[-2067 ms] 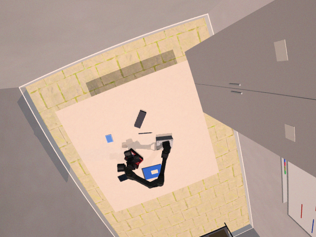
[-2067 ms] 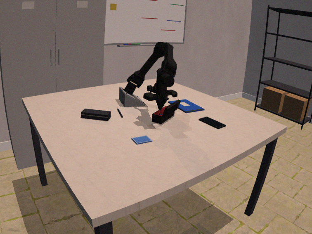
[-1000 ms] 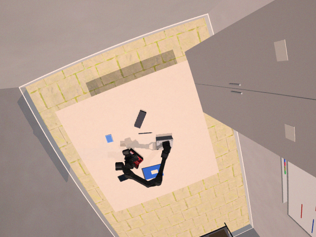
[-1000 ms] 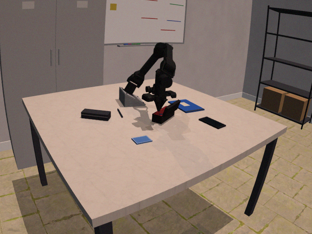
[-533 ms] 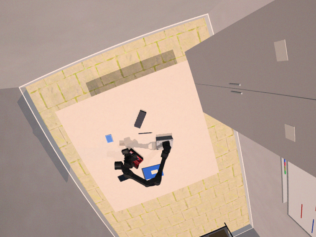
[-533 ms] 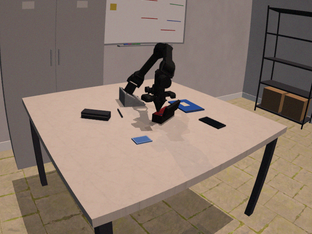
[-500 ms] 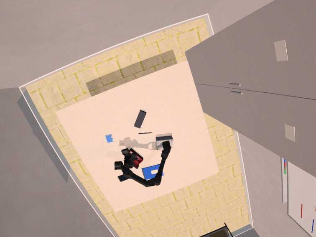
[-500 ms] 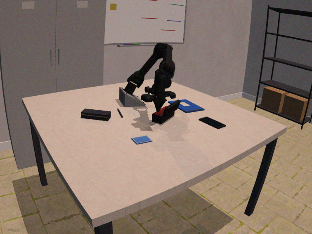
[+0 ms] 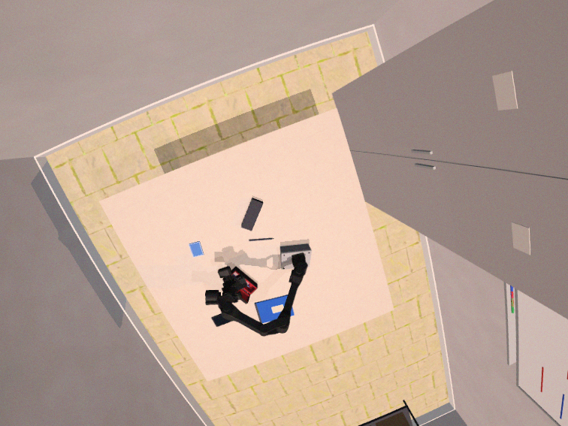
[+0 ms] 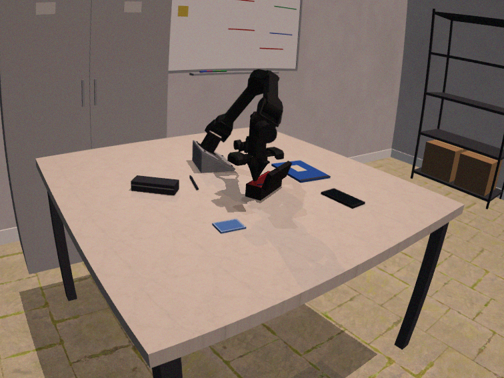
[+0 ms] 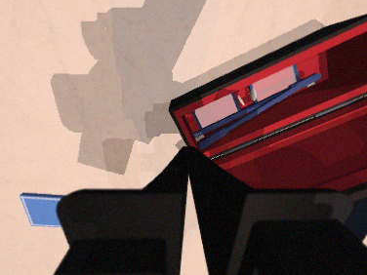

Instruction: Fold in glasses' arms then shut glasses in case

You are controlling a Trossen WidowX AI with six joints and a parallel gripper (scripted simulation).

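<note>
The black lid is 90 mm to the left of my hand and 30 mm below it. Also, from my hand: glasses case (20 mm behind, 80 mm to the left, 50 mm below); then small blue card (140 mm ahead, 180 mm to the right, 90 mm below); then black box (200 mm behind, 280 mm to the right, 80 mm below).
</note>
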